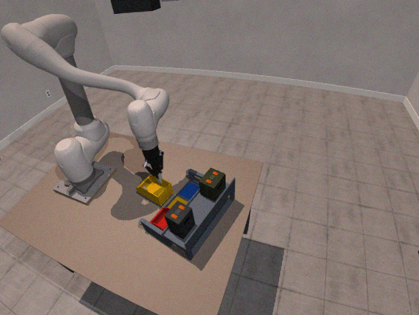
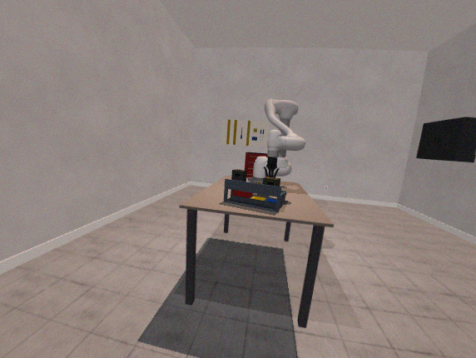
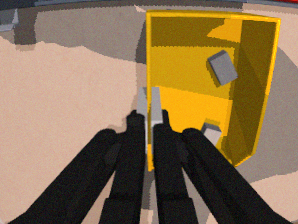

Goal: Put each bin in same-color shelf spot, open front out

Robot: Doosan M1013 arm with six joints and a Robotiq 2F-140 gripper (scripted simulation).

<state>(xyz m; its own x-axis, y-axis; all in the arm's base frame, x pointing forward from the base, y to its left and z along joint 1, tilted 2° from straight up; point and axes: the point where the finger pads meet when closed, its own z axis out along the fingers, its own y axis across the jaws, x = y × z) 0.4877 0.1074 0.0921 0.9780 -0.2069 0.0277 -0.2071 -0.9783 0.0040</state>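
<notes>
Right now my hand is 5 cm to the left of the yellow bin, 4 cm above it and 1 cm past it. Round my hand: red bin: 19 cm to the right, 15 cm ahead, 6 cm below; then grey shelf: 28 cm ahead, 10 cm to the right, 1 cm below.
</notes>
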